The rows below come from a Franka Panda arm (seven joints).
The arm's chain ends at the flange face. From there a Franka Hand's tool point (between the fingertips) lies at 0.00 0.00 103.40 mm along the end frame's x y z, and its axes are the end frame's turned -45 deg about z.
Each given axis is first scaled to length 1.
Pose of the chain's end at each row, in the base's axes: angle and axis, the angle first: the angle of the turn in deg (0 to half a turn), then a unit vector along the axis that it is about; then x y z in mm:
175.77 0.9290 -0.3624 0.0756 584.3 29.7 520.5
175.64 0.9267 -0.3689 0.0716 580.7 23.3 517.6
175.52 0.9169 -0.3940 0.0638 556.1 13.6 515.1
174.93 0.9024 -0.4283 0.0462 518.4 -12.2 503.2
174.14 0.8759 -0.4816 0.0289 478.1 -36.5 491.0
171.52 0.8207 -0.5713 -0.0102 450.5 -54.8 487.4
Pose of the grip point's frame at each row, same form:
172.78 0.9982 0.0207 0.0558 596.0 17.0 418.6
172.83 0.9986 0.0138 0.0516 591.5 10.6 415.6
173.06 0.9989 -0.0131 0.0440 565.0 1.0 412.9
173.29 0.9984 -0.0504 0.0258 523.1 -24.5 400.6
173.32 0.9939 -0.1098 0.0071 478.2 -48.6 388.3
172.61 0.9762 -0.2136 -0.0378 440.1 -66.1 385.2

